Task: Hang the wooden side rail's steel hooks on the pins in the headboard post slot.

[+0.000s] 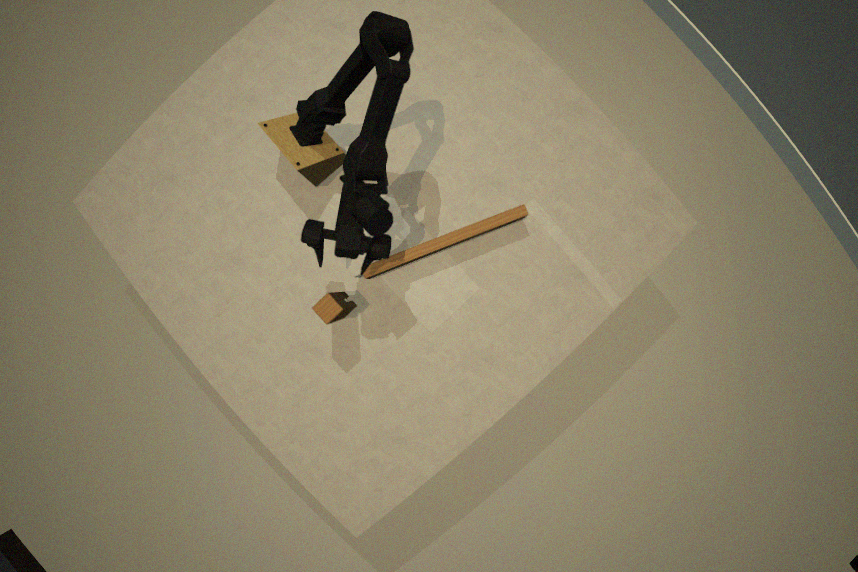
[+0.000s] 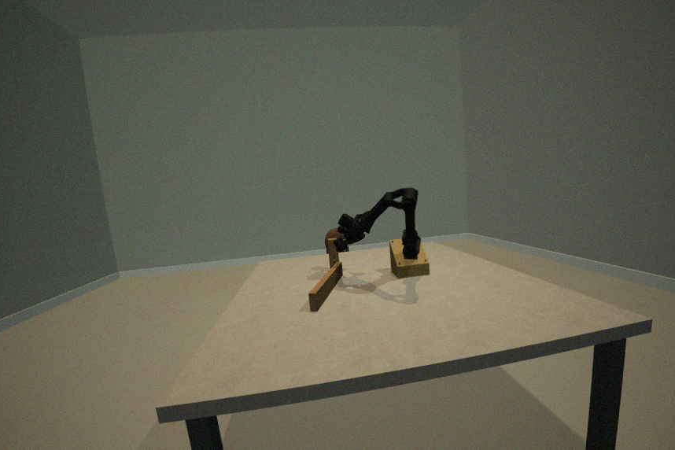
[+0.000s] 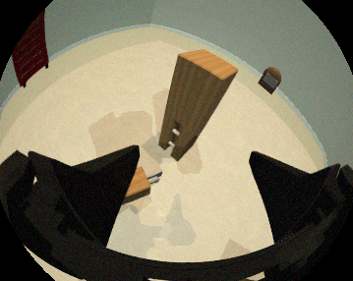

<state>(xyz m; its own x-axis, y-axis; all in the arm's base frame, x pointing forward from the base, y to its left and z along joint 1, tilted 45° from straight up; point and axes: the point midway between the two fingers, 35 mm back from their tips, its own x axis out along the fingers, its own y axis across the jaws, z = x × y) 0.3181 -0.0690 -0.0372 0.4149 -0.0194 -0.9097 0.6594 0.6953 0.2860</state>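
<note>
My gripper tip is 6 cm to the left of the headboard post, 6 cm short of it and 6 cm above it.
</note>
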